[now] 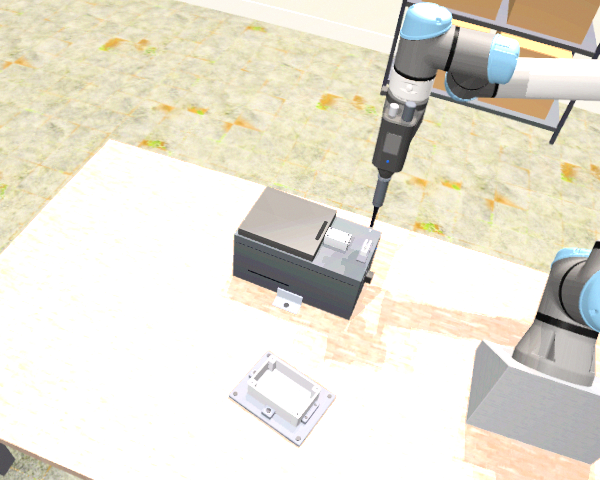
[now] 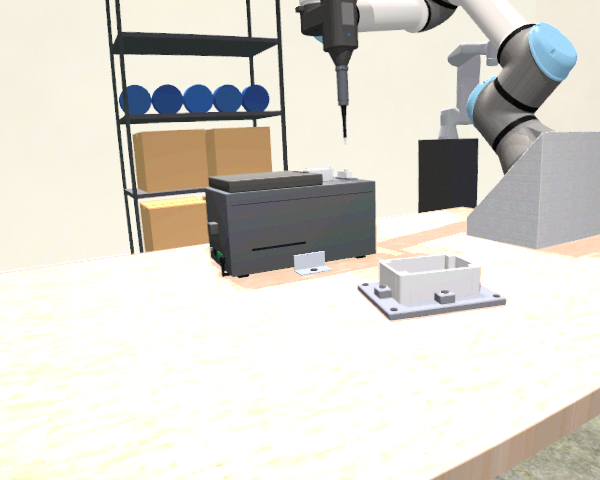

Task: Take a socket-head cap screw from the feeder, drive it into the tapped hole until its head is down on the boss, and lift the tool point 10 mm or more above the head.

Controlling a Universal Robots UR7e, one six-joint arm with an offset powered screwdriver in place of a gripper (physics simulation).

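Note:
My screwdriver, the gripper here (image 1: 371, 225) (image 2: 344, 135), points down with its bit tip above the feeder's right end, clear of it. A small pale screw (image 1: 370, 230) (image 2: 344, 141) shows at the bit tip, hanging below it. The dark box-shaped feeder (image 1: 295, 275) (image 2: 300, 220) stands on the table, with a small white pick-up block (image 1: 364, 250) (image 2: 344, 174) on top. A light-grey open housing (image 1: 282, 392) (image 2: 435, 285) sits on a flat base plate (image 1: 299, 437) (image 2: 400, 312) with small bosses around it. Which boss has the tapped hole cannot be told.
A small angle bracket (image 1: 287, 301) (image 2: 311, 262) stands at the feeder's front. The arm's grey pedestal (image 1: 530, 410) (image 2: 565, 190) stands at the right. A shelf rack (image 2: 195, 45) with boxes and blue round items is behind the table. The feeder's dark lid (image 1: 287, 222) (image 2: 265, 181) is raised above its top.

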